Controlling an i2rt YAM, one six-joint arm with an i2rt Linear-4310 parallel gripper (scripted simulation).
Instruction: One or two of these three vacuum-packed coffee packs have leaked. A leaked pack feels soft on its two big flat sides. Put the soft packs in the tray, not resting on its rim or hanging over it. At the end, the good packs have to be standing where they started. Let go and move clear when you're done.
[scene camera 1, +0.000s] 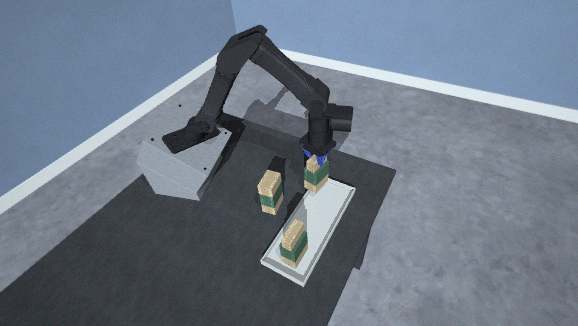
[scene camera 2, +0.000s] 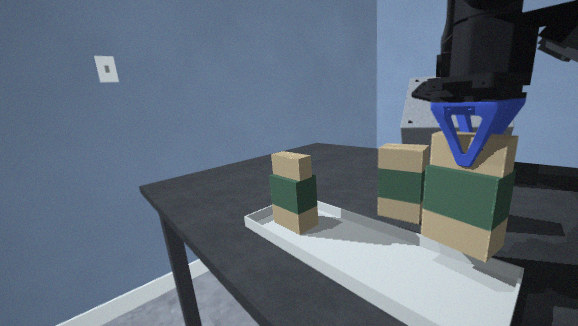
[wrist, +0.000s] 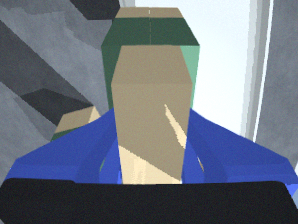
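Note:
White tray visible. My gripper visible, also in scene camera 1 and the wrist view.

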